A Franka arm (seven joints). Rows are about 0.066 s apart.
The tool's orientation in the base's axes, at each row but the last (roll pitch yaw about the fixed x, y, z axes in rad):
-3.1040 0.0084 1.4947
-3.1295 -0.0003 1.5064
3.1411 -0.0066 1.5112
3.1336 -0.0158 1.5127
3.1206 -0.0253 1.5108
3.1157 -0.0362 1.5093
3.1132 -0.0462 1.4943
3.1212 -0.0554 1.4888
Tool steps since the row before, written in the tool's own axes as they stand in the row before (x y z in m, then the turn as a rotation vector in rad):
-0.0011 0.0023 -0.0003 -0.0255 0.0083 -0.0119
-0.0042 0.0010 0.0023 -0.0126 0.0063 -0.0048
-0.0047 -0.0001 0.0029 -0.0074 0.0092 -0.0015
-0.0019 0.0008 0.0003 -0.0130 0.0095 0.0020
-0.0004 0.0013 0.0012 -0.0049 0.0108 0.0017
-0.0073 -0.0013 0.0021 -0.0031 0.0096 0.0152
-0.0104 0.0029 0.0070 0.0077 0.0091 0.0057
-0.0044 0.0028 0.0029 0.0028 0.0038 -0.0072
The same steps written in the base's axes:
0.0022 -0.0013 0.0002 0.0068 -0.0260 0.0118
0.0007 -0.0043 -0.0023 0.0055 -0.0130 0.0047
-0.0004 -0.0047 -0.0029 0.0087 -0.0079 0.0015
0.0007 -0.0019 -0.0003 0.0087 -0.0135 -0.0021
0.0013 -0.0004 -0.0012 0.0105 -0.0055 -0.0016
-0.0017 -0.0071 -0.0024 0.0098 -0.0032 -0.0150
0.0023 -0.0103 -0.0074 0.0098 0.0072 -0.0051
0.0025 -0.0045 -0.0031 0.0038 0.0021 0.0074

